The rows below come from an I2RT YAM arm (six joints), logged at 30 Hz.
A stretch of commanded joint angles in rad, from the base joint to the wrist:
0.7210, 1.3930, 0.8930, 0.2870, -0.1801, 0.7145
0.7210, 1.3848, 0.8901, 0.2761, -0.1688, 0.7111
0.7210, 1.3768, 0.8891, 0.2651, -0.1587, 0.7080
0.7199, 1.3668, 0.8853, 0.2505, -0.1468, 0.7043
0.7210, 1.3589, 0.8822, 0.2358, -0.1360, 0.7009
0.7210, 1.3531, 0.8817, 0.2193, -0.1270, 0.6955
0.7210, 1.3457, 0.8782, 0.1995, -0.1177, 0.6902
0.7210, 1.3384, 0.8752, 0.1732, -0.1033, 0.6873
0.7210, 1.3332, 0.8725, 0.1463, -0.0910, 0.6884
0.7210, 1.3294, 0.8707, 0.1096, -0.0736, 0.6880
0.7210, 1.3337, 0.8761, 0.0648, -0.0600, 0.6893
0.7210, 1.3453, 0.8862, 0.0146, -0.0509, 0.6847
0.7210, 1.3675, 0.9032, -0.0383, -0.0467, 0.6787
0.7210, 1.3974, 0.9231, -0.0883, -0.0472, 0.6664
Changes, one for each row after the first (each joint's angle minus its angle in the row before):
0.0000, -0.0082, -0.0029, -0.0109, 0.0113, -0.0034
0.0000, -0.0080, -0.0010, -0.0110, 0.0101, -0.0031
-0.0011, -0.0100, -0.0038, -0.0146, 0.0119, -0.0037
0.0011, -0.0079, -0.0031, -0.0147, 0.0108, -0.0034
0.0000, -0.0058, -0.0005, -0.0165, 0.0090, -0.0054
0.0000, -0.0074, -0.0035, -0.0198, 0.0093, -0.0053
0.0000, -0.0073, -0.0030, -0.0263, 0.0144, -0.0029
0.0000, -0.0052, -0.0027, -0.0269, 0.0123, 0.0011
0.0000, -0.0038, -0.0018, -0.0367, 0.0174, -0.0004
0.0000, 0.0043, 0.0054, -0.0448, 0.0136, 0.0013
0.0000, 0.0116, 0.0101, -0.0502, 0.0091, -0.0046
0.0000, 0.0222, 0.0170, -0.0529, 0.0042, -0.0060
0.0000, 0.0299, 0.0199, -0.0500, -0.0005, -0.0123

